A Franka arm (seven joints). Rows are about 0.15 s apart.
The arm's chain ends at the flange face. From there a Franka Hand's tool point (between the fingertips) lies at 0.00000 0.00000 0.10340 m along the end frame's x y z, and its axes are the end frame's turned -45 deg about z.
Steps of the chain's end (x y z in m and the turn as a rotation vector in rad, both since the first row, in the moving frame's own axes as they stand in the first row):
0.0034 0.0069 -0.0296 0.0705 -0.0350 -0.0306
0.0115 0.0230 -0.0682 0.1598 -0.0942 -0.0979
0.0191 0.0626 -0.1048 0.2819 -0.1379 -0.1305
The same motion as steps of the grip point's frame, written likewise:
0.0000 -0.0005 -0.0299 0.0746 0.0251 -0.0306
-0.0043 0.0057 -0.0700 0.1796 0.0464 -0.0979
-0.0224 0.0270 -0.1098 0.2968 0.1018 -0.1305

